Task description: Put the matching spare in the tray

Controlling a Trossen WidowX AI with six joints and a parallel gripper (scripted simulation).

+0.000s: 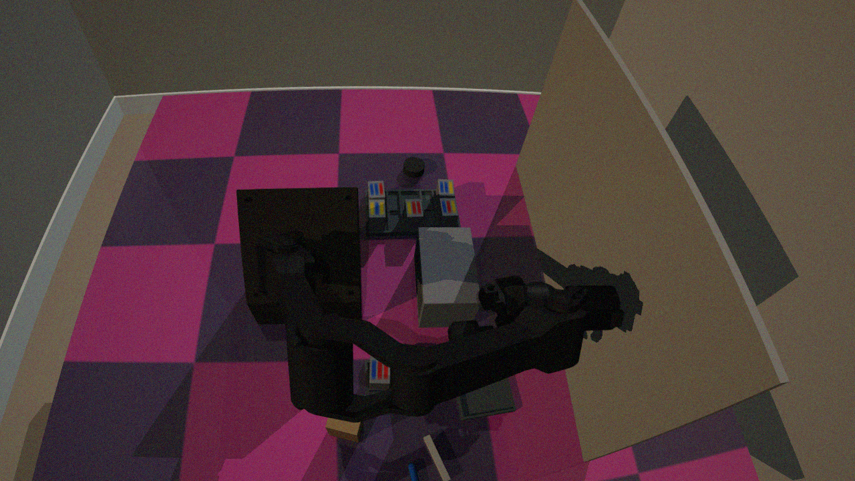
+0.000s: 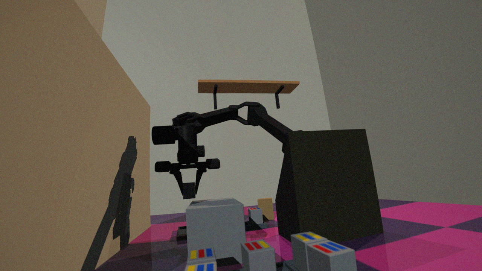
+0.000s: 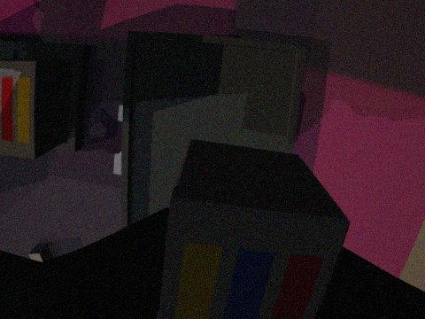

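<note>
Now: gripper tip 10 mm past the grey tray and 110 mm above it. Round my gripper tip: brown box: 260 mm behind, 40 mm to the right, 70 mm below; mounted unit: 40 mm behind, 200 mm to the left, 60 mm below; rack: 150 mm behind, 30 mm to the left, 100 mm below.
</note>
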